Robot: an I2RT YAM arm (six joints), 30 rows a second.
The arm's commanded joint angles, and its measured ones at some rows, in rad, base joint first. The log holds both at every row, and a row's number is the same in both.
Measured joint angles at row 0:
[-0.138 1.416 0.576 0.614 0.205 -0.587]
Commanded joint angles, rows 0 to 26:
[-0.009 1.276 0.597 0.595 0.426 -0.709]
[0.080 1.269 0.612 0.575 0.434 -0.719]
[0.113 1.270 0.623 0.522 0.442 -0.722]
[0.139 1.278 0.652 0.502 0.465 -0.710]
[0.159 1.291 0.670 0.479 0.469 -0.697]
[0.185 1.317 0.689 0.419 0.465 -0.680]
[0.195 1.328 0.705 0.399 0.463 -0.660]
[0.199 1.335 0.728 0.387 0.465 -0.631]
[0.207 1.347 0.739 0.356 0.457 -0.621]
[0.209 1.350 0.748 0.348 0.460 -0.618]
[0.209 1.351 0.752 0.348 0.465 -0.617]
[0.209 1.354 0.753 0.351 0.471 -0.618]
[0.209 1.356 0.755 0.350 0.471 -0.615]
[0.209 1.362 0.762 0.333 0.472 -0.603]
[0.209 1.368 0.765 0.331 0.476 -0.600]
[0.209 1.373 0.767 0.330 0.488 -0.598]
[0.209 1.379 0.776 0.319 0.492 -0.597]
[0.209 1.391 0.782 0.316 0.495 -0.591]
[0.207 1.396 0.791 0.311 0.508 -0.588]
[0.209 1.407 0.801 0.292 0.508 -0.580]
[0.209 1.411 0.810 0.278 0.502 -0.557]
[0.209 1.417 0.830 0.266 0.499 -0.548]
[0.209 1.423 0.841 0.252 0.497 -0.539]
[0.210 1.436 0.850 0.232 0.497 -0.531]
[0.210 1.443 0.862 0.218 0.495 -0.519]
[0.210 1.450 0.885 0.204 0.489 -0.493]
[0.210 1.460 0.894 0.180 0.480 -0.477]
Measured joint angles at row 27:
[0.211 1.450 0.800 0.212 0.442 -0.550]
